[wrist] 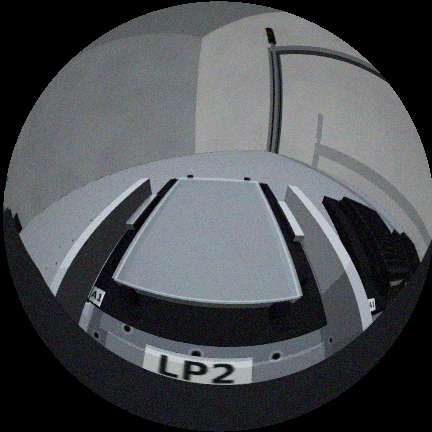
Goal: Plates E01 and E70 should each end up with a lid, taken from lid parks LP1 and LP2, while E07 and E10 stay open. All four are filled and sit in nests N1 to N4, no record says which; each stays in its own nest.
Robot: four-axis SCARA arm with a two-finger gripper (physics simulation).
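Observation:
A pale, flat lid lies in the black lid park, whose front label reads LP2. My gripper is open, with one finger on the left and one on the right of the lid. The fingers stand low over the park's long sides. Dark gaps show between the finger pads and the lid's edges, and the pads do not appear to touch it. The lid's far edge and near edge both show. No plate label E01, E70, E07 or E10 can be read in this view.
Black ribbed objects stand to the right, beyond the right finger, with a small A1 tag near them. Another A1 tag is at the park's left front corner. A dark object shows at the far left edge. Grey walls and a framed post stand behind.

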